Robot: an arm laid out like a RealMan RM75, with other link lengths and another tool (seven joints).
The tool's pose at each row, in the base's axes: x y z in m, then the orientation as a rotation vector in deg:
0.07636, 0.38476, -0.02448, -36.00, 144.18, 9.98
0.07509, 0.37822, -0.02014, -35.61, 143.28, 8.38
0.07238, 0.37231, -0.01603, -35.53, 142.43, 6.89
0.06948, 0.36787, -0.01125, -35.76, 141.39, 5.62
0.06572, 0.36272, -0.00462, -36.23, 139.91, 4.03
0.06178, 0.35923, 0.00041, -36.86, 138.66, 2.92
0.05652, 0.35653, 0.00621, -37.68, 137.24, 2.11
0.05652, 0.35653, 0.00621, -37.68, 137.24, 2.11
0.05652, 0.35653, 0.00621, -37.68, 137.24, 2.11
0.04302, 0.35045, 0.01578, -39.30, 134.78, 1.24
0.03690, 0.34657, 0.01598, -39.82, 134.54, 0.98
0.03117, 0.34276, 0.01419, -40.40, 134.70, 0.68
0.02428, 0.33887, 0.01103, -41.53, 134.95, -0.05
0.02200, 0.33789, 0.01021, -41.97, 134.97, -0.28
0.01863, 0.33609, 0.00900, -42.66, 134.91, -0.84
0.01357, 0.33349, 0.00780, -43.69, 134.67, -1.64
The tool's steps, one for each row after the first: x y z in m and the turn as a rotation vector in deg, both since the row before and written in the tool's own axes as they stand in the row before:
0.00127, -0.00520, -0.00588, 1.35, -0.75, -0.26
0.00215, -0.00410, -0.00614, 1.19, -0.63, -0.44
0.00129, -0.00285, -0.00642, 0.99, -0.76, -0.65
0.00112, -0.00332, -0.00851, 1.23, -1.07, -0.98
0.00136, -0.00177, -0.00693, 0.81, -0.88, -0.95
0.00139, -0.00064, -0.00814, 0.58, -1.04, -1.05
0.00000, 0.00000, 0.00000, 0.00, 0.00, 0.00
0.00000, 0.00000, 0.00000, 0.00, 0.00, 0.00
0.00601, -0.00032, -0.01657, 0.57, -1.83, -1.85
0.00557, -0.00043, -0.00462, 0.06, -0.07, -0.48
0.00651, -0.00018, -0.00285, -0.01, 0.33, -0.45
0.00813, 0.00061, -0.00247, 0.09, 0.62, -0.91
0.00241, 0.00046, -0.00091, 0.01, 0.16, -0.36
0.00373, 0.00041, -0.00140, 0.18, 0.21, -0.63
0.00519, 0.00063, -0.00254, 0.27, 0.18, -0.96

